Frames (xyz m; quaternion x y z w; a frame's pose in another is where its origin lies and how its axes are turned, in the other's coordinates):
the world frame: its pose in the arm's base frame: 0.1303 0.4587 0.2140 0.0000 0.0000 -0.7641 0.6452
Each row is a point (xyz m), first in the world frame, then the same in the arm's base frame.
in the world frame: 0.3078 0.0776 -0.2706
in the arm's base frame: 0.1552 0.1422 -0.0566
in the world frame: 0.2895 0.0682 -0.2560
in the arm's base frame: 0.1490 0.1619 -0.0420
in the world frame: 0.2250 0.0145 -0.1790
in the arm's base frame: 0.1069 0.2345 0.0350
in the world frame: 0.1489 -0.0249 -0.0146
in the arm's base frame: 0.0808 0.3161 0.1994
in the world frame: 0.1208 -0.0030 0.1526
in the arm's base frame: 0.1071 0.3401 0.3666
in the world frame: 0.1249 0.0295 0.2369
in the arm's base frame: 0.1385 0.3306 0.4509
